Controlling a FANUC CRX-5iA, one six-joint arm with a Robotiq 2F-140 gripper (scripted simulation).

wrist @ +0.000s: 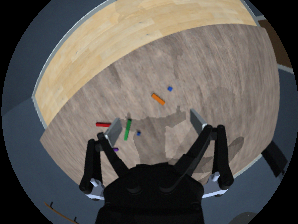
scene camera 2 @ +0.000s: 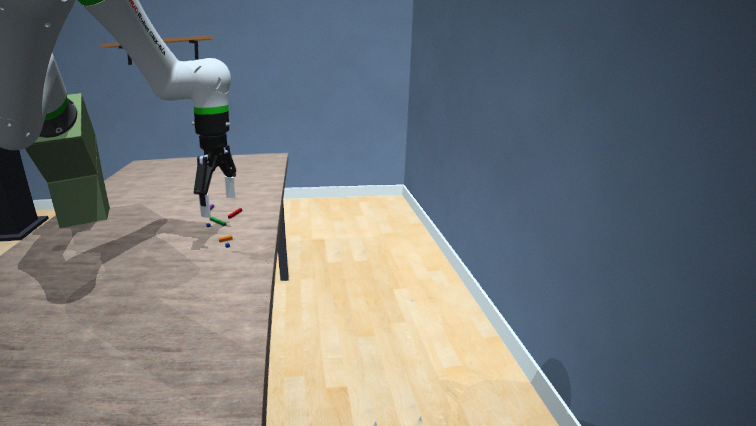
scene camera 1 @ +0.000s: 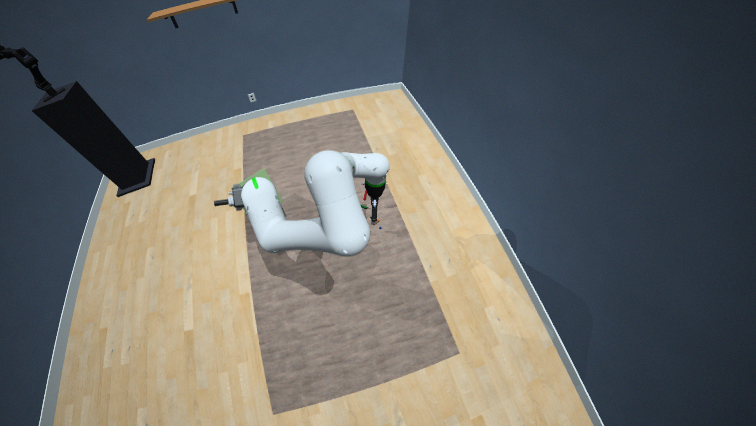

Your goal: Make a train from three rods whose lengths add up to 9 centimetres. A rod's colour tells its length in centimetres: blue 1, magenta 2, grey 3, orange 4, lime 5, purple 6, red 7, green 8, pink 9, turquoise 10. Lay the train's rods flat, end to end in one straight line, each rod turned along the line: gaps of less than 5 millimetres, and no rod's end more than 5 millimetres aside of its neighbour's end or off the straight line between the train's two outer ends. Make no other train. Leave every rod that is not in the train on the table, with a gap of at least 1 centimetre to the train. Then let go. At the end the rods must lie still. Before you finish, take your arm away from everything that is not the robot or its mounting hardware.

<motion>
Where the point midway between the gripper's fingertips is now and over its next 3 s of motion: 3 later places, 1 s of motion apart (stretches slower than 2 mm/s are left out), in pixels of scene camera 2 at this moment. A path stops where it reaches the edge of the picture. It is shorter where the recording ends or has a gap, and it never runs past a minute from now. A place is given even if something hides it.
My gripper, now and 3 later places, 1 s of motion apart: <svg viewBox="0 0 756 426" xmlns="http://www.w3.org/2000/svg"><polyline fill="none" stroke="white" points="219,206 226,224 227,233 228,242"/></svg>
</motion>
